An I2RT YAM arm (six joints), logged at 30 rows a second.
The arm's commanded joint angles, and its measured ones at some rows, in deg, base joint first. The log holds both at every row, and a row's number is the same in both.
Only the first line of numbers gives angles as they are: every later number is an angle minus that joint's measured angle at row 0.
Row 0, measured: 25.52 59.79 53.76 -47.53 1.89 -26.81
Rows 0 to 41, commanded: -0.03 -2.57 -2.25 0.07 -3.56 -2.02; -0.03 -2.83 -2.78 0.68 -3.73 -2.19; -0.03 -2.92 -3.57 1.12 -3.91 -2.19; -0.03 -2.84 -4.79 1.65 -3.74 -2.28; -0.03 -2.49 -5.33 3.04 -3.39 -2.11; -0.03 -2.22 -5.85 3.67 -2.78 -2.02; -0.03 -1.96 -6.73 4.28 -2.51 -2.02; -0.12 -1.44 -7.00 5.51 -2.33 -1.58; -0.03 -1.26 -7.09 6.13 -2.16 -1.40; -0.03 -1.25 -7.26 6.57 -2.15 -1.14; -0.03 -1.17 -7.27 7.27 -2.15 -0.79; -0.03 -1.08 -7.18 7.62 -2.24 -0.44; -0.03 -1.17 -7.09 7.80 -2.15 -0.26; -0.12 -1.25 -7.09 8.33 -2.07 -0.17; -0.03 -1.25 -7.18 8.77 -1.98 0.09; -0.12 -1.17 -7.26 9.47 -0.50 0.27; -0.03 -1.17 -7.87 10.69 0.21 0.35; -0.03 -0.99 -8.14 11.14 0.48 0.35; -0.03 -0.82 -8.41 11.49 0.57 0.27; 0.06 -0.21 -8.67 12.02 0.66 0.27; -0.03 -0.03 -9.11 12.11 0.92 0.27; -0.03 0.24 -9.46 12.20 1.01 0.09; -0.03 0.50 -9.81 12.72 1.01 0.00; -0.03 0.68 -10.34 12.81 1.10 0.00; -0.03 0.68 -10.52 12.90 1.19 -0.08; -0.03 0.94 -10.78 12.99 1.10 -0.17; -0.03 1.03 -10.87 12.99 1.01 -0.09; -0.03 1.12 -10.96 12.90 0.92 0.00; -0.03 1.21 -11.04 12.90 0.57 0.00; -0.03 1.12 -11.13 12.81 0.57 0.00; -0.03 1.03 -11.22 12.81 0.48 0.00; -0.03 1.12 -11.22 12.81 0.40 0.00; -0.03 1.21 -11.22 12.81 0.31 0.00; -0.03 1.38 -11.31 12.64 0.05 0.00; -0.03 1.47 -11.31 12.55 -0.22 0.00; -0.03 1.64 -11.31 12.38 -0.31 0.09; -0.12 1.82 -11.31 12.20 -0.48 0.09; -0.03 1.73 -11.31 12.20 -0.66 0.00; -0.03 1.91 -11.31 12.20 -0.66 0.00; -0.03 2.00 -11.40 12.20 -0.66 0.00; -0.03 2.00 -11.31 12.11 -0.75 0.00; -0.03 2.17 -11.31 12.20 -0.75 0.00
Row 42, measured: 0.00 2.01 -11.41 10.32 -0.06 -0.06
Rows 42 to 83, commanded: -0.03 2.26 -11.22 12.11 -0.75 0.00; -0.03 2.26 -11.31 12.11 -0.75 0.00; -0.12 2.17 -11.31 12.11 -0.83 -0.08; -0.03 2.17 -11.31 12.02 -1.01 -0.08; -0.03 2.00 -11.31 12.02 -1.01 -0.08; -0.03 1.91 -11.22 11.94 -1.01 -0.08; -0.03 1.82 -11.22 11.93 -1.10 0.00; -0.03 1.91 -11.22 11.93 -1.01 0.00; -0.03 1.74 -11.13 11.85 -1.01 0.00; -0.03 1.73 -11.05 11.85 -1.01 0.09; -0.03 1.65 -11.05 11.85 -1.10 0.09; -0.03 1.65 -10.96 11.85 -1.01 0.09; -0.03 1.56 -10.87 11.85 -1.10 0.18; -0.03 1.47 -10.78 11.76 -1.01 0.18; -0.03 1.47 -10.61 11.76 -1.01 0.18; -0.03 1.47 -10.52 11.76 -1.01 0.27; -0.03 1.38 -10.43 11.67 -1.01 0.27; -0.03 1.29 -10.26 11.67 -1.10 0.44; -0.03 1.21 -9.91 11.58 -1.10 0.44; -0.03 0.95 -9.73 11.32 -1.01 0.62; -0.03 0.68 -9.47 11.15 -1.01 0.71; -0.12 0.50 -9.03 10.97 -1.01 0.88; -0.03 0.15 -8.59 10.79 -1.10 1.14; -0.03 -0.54 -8.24 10.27 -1.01 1.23; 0.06 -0.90 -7.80 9.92 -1.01 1.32; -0.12 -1.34 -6.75 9.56 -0.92 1.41; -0.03 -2.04 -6.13 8.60 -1.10 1.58; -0.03 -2.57 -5.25 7.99 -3.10 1.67; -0.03 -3.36 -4.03 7.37 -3.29 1.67; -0.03 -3.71 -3.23 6.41 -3.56 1.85; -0.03 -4.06 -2.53 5.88 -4.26 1.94; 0.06 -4.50 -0.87 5.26 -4.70 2.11; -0.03 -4.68 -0.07 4.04 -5.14 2.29; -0.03 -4.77 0.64 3.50 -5.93 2.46; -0.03 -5.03 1.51 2.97 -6.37 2.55; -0.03 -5.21 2.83 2.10 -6.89 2.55; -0.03 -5.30 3.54 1.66 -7.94 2.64; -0.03 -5.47 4.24 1.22 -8.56 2.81; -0.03 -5.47 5.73 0.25 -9.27 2.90; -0.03 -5.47 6.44 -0.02 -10.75 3.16; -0.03 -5.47 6.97 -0.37 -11.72 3.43; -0.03 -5.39 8.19 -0.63 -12.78 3.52
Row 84, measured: 0.00 -4.59 3.54 1.60 -7.58 1.75
